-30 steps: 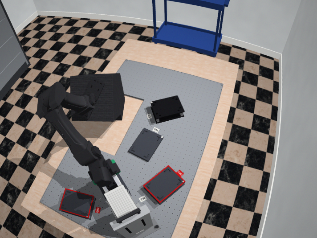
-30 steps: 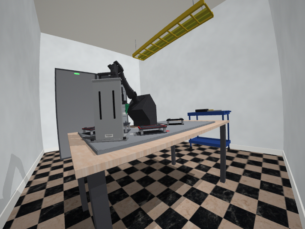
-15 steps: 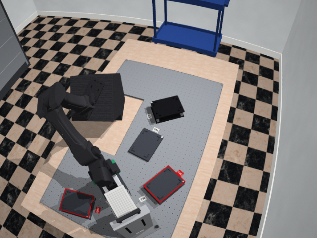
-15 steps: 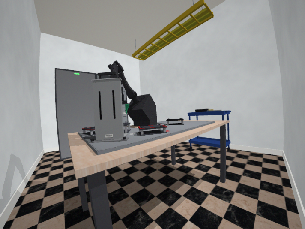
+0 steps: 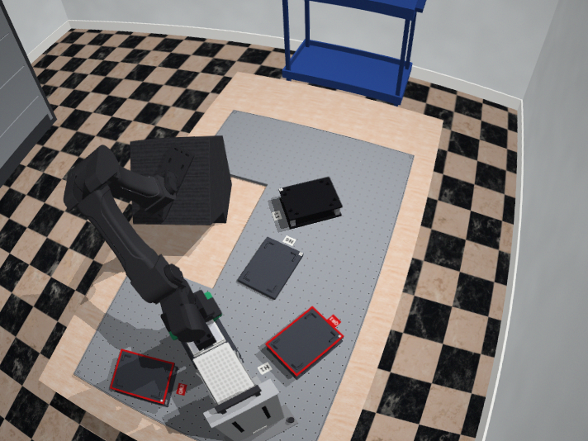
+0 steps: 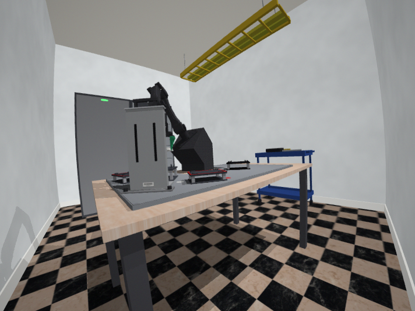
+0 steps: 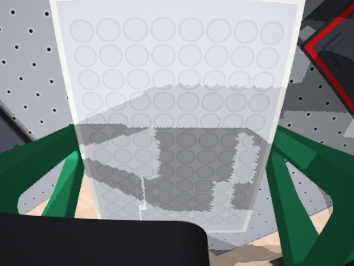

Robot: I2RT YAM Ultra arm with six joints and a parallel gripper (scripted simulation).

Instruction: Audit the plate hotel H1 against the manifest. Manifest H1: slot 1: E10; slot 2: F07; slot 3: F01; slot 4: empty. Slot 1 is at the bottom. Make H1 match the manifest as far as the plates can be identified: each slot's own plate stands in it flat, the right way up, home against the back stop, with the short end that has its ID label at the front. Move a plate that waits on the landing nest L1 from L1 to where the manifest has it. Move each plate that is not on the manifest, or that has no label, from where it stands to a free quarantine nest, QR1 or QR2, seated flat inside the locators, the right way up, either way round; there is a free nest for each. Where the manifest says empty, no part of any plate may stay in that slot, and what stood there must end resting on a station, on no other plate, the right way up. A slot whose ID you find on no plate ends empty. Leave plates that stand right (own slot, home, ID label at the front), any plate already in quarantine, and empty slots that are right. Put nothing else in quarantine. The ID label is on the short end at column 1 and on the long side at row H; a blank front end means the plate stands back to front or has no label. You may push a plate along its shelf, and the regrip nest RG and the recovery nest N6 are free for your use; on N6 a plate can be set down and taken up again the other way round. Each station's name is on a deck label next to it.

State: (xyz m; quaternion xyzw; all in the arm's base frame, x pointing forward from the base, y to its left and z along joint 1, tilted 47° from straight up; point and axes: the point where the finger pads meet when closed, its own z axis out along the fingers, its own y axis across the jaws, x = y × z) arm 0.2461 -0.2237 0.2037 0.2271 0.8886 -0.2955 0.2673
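The red-framed quarantine nest QR1 is 230 mm ahead of my hand, 100 mm to the left of it and 130 mm below it. The rest, counted from my hand: RG nest: 110 mm below; red-framed quarantine nest QR2: 120 mm behind, 170 mm to the right, 130 mm below; H1 deck label: 160 mm ahead, 160 mm below.
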